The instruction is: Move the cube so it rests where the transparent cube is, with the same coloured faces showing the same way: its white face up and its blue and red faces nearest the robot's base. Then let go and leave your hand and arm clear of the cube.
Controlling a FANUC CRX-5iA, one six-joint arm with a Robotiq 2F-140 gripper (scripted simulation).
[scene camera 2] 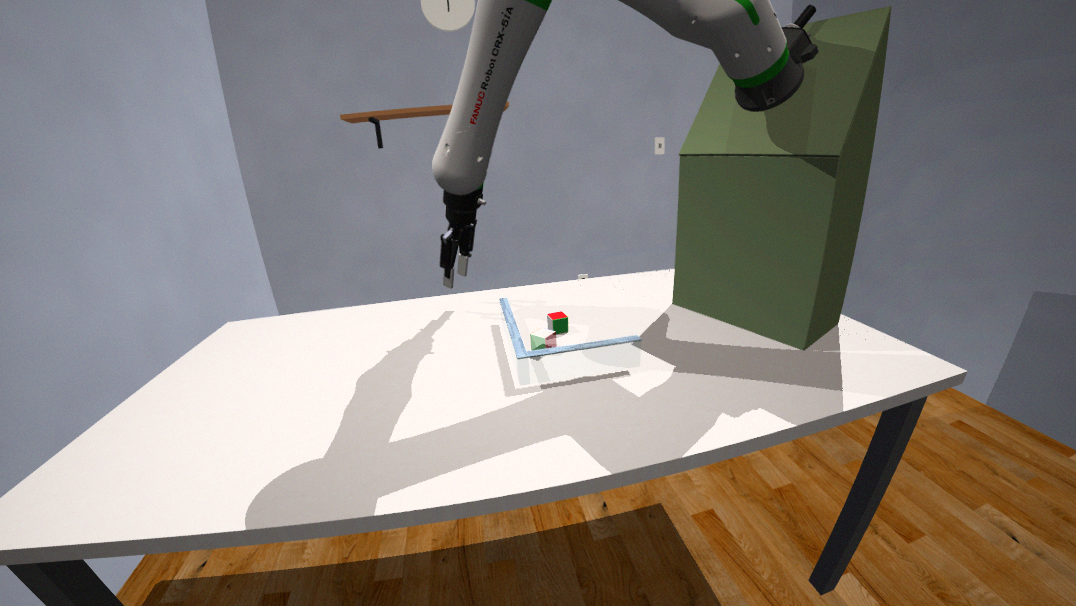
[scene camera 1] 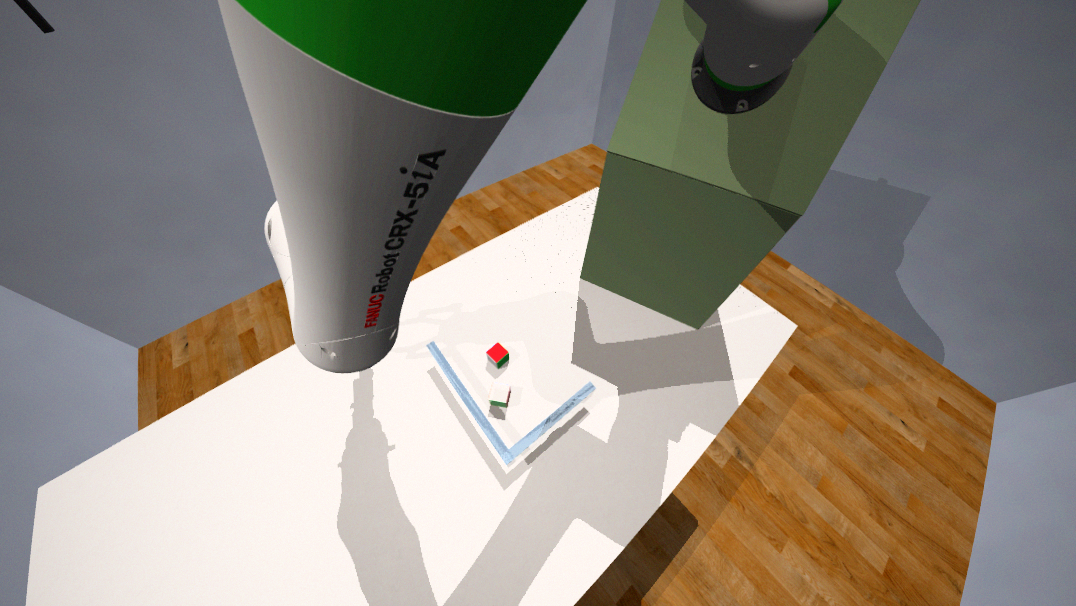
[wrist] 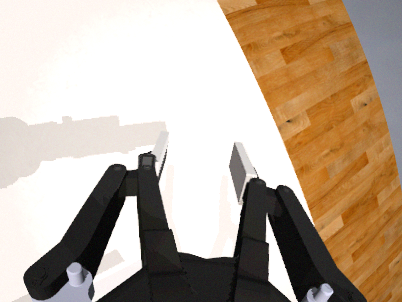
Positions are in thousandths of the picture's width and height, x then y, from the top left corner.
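I can see my gripper (scene camera 2: 422,463), and the wrist view has the gripper in it too (wrist: 496,495). There is also a rail (scene camera 1: 459,722), and scene camera 2 gives me a second sight of the rail (scene camera 2: 486,605).
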